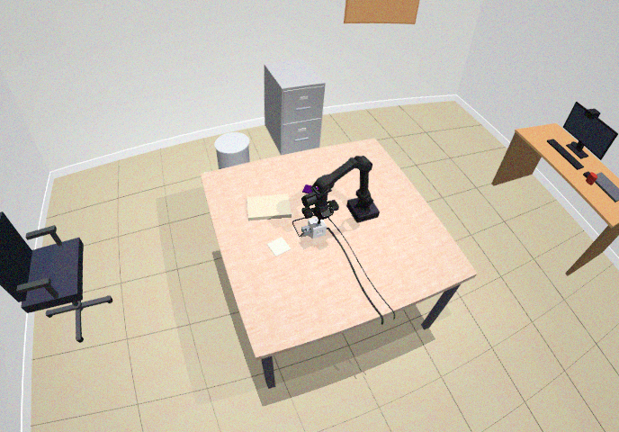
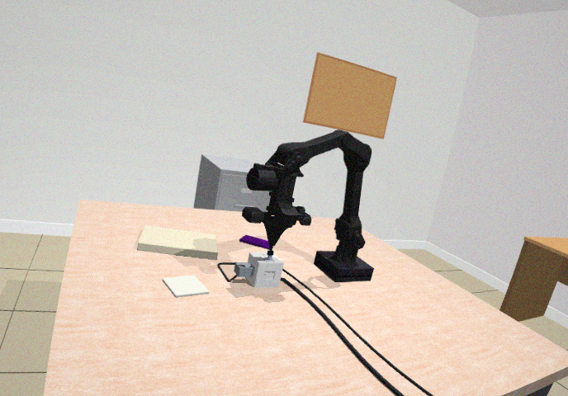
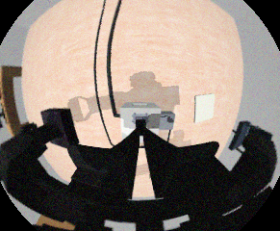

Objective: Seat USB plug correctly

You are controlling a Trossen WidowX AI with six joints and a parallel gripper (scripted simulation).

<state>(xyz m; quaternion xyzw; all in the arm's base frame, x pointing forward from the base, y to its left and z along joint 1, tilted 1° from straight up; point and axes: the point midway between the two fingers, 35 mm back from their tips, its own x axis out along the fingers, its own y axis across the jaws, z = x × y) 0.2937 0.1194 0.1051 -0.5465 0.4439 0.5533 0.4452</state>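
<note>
My gripper tip is now 20 mm above the dark USB plug. Round my gripper tip: beige book 250 mm ahead, 230 mm to the right, 110 mm below; then purple item 340 mm to the right, 110 mm below, 40 mm behind; then white pad 220 mm ahead, 110 mm below, 60 mm to the left.
</note>
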